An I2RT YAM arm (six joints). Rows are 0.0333 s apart.
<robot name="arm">
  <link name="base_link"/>
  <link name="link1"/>
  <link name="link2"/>
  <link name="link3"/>
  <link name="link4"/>
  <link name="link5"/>
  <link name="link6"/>
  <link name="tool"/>
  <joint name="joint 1" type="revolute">
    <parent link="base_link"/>
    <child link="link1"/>
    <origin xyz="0 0 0.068" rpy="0 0 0"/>
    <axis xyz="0 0 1"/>
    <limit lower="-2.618" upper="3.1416"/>
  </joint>
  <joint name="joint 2" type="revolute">
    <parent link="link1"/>
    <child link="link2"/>
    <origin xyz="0.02 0.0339 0.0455" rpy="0 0 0"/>
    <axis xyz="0 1 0"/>
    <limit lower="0" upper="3.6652"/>
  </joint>
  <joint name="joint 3" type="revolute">
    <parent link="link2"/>
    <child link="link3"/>
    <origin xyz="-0.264 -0.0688 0" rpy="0 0 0"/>
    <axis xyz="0 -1 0"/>
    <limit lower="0" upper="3.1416"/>
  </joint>
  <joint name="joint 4" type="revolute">
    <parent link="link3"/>
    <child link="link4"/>
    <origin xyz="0.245 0.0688 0.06" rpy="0 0 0"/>
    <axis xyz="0 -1 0"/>
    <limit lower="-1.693" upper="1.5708"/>
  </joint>
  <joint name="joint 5" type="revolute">
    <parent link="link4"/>
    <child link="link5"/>
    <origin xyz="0.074 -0.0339 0.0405" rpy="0 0 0"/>
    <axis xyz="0 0 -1"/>
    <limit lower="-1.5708" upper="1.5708"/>
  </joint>
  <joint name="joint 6" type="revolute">
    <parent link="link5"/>
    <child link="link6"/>
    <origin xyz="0.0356 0 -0.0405" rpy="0 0 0"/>
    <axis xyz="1 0 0"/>
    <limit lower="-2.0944" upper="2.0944"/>
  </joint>
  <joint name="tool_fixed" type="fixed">
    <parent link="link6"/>
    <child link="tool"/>
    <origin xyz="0 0 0" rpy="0 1.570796 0"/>
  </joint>
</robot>
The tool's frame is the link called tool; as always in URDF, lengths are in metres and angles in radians.
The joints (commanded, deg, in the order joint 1, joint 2, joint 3, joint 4, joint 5, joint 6), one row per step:
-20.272 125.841 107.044 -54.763 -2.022 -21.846
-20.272 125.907 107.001 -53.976 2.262 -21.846
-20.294 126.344 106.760 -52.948 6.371 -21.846
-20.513 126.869 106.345 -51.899 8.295 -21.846
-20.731 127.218 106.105 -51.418 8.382 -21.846
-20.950 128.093 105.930 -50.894 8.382 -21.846
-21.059 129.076 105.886 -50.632 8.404 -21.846
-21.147 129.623 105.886 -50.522 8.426 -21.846
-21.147 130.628 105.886 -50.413 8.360 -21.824
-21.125 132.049 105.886 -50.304 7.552 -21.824
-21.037 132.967 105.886 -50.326 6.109 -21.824
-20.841 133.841 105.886 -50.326 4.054 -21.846
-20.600 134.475 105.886 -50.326 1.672 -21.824
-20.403 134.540 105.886 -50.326 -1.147 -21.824
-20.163 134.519 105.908 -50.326 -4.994 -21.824
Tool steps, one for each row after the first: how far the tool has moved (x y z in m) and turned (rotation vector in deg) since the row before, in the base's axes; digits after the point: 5 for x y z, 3 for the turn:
0.00043 -0.00300 -0.00028 -4.082 0.785 -1.237
0.00086 -0.00322 -0.00378 -3.801 1.032 -1.243
0.00049 -0.00333 -0.00535 -1.758 0.537 -0.798
0.00006 -0.00196 -0.00360 -0.040 0.130 -0.244
0.00085 -0.00222 -0.00734 0.187 0.492 -0.219
0.00101 -0.00135 -0.00771 0.255 0.722 -0.115
0.00042 -0.00094 -0.00420 0.138 0.415 -0.094
0.00103 -0.00036 -0.00779 0.387 0.808 -0.004
0.00140 0.00018 -0.01113 1.204 0.941 0.220
0.00105 0.00132 -0.00731 1.650 0.371 0.414
0.00141 0.00254 -0.00697 2.185 0.102 0.650
0.00144 0.00315 -0.00505 2.412 -0.236 0.690
0.00120 0.00315 -0.00052 2.614 -0.908 0.737
0.00154 0.00408 0.00039 3.527 -1.349 0.977

